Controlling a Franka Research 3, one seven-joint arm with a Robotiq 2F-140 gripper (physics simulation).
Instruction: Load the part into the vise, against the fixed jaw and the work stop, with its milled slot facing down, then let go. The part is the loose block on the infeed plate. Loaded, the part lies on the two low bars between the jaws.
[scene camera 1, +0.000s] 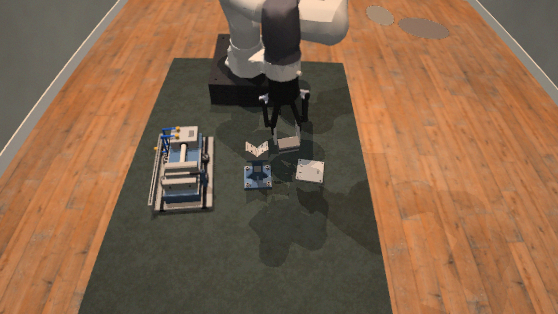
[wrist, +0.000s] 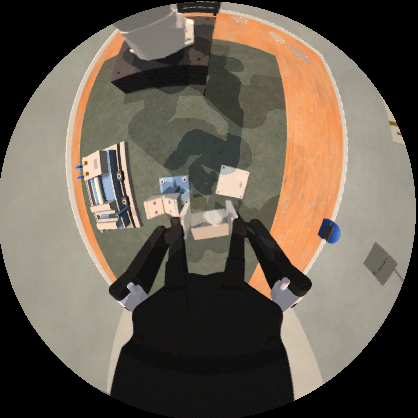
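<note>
The part, a light beige block (scene camera 1: 288, 144) (wrist: 210, 230), is held in the air between the fingertips of my gripper (scene camera 1: 287, 140) (wrist: 207, 208). My gripper is shut on it, one pad at each end. The block hangs behind the infeed plate and to the right of the V-topped stand. The slot cannot be made out clearly. The vise (scene camera 1: 181, 187) (wrist: 107, 192) is at the left, with its jaws apart; the low bars between them are too small to tell. The infeed plate (scene camera 1: 310, 171) (wrist: 233, 182) is a pale square at the right and bears no block.
A blue stand with a pale V-shaped top (scene camera 1: 257, 149) (wrist: 162, 205) stands between the vise and the infeed plate, close to the held block. Blue-handled fittings (scene camera 1: 170, 136) are at the vise's rear left. The robot's dark base (scene camera 1: 235, 94) (wrist: 160, 77) is behind.
</note>
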